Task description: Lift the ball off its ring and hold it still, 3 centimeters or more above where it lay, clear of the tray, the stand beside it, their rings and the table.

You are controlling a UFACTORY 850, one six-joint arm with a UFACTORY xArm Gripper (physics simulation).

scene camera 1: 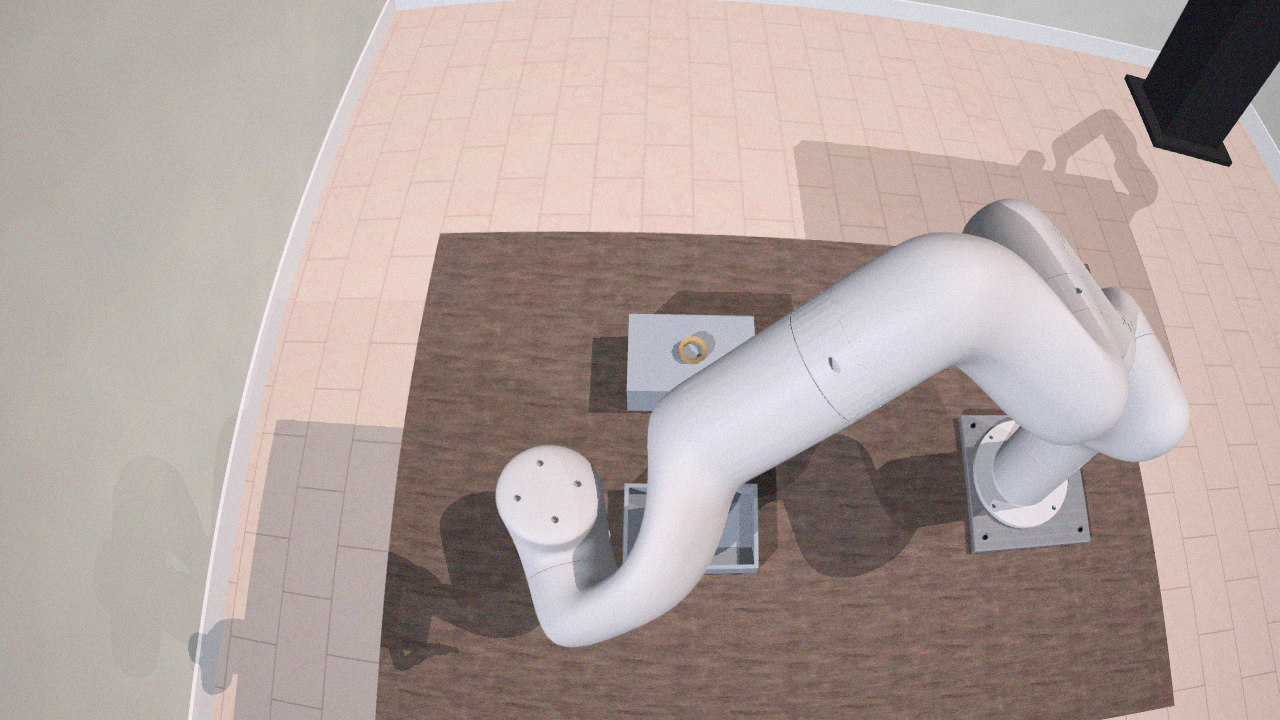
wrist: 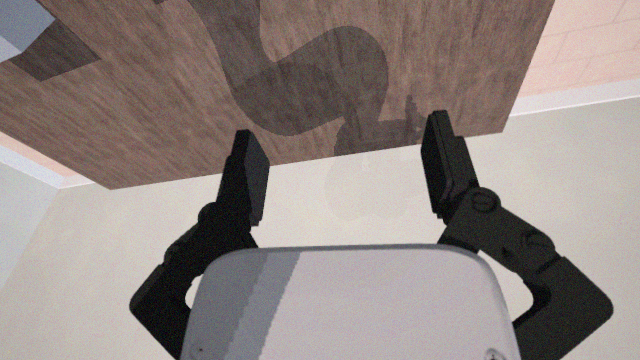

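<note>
My gripper is open and empty in the wrist view, its two black fingers wide apart, with the table's edge and a pale surface behind them. In the scene view the fingers are hidden under the arm's wrist. The ball does not show in either view. The grey tray stands on the table, partly covered by the arm, and its middle is hidden. The pale grey stand is a box behind the tray, with an orange ring on its top; the arm covers its right front corner.
The brown table carries the tray, the stand and the arm's base plate at the right. The white arm reaches across above the stand and the tray. A corner of a grey box shows at the wrist view's upper left.
</note>
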